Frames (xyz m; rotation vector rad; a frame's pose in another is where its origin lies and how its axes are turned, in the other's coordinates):
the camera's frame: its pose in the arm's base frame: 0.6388 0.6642 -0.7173 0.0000 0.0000 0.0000
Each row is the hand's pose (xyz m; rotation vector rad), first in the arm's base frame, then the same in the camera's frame.
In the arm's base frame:
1: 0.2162 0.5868 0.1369 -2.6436 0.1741 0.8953
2: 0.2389 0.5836 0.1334 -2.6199 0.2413 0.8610
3: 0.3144 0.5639 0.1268 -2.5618 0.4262 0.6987
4: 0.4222 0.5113 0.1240 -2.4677 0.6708 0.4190
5: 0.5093 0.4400 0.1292 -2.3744 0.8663 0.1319
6: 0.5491 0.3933 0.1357 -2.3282 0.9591 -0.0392
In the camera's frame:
1: -0.4226 -0.0774 0.8542 -2.6436 0.1741 0.8953
2: -0.3999 -0.0806 0.8507 -2.6199 0.2413 0.8610
3: -0.3244 -0.1003 0.8441 -2.5618 0.4262 0.6987
4: -0.2166 -0.1529 0.8413 -2.4677 0.6708 0.4190
5: -0.1295 -0.2242 0.8465 -2.3744 0.8663 0.1319
6: -0.0897 -0.2709 0.8530 -2.3282 0.9591 -0.0392

